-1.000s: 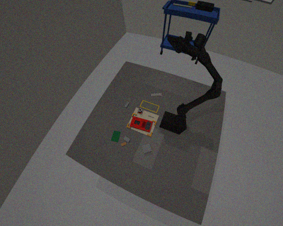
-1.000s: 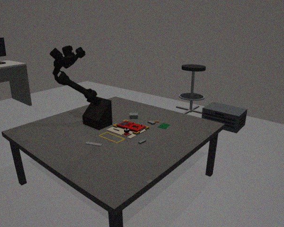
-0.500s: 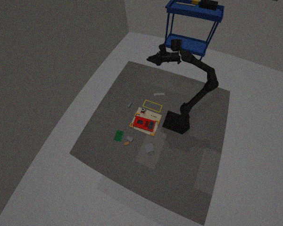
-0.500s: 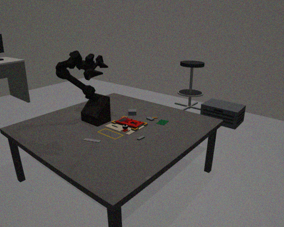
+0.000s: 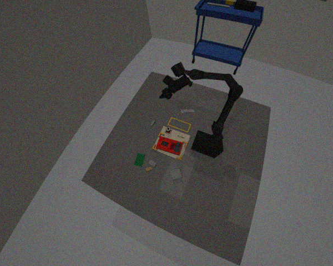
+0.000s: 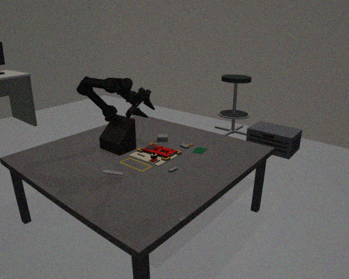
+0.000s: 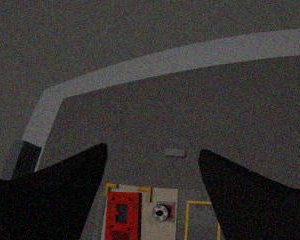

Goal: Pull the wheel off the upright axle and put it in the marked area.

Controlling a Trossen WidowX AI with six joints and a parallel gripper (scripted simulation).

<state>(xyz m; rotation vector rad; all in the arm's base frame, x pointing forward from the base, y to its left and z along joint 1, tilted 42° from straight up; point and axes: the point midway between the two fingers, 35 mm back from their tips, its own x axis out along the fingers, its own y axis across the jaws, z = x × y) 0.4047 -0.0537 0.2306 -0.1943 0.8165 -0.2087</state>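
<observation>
Now: gripper tip 30 cm above the wheel, 10 cm to the right of it and 6 cm past it. Round my gripper tip: green card: 40 cm to the left, 33 cm below, 10 cm ahead; then grey strip: 33 cm below, 17 cm behind, 14 cm to the right; then axle: 30 cm below, 10 cm to the left, 6 cm behind.
</observation>
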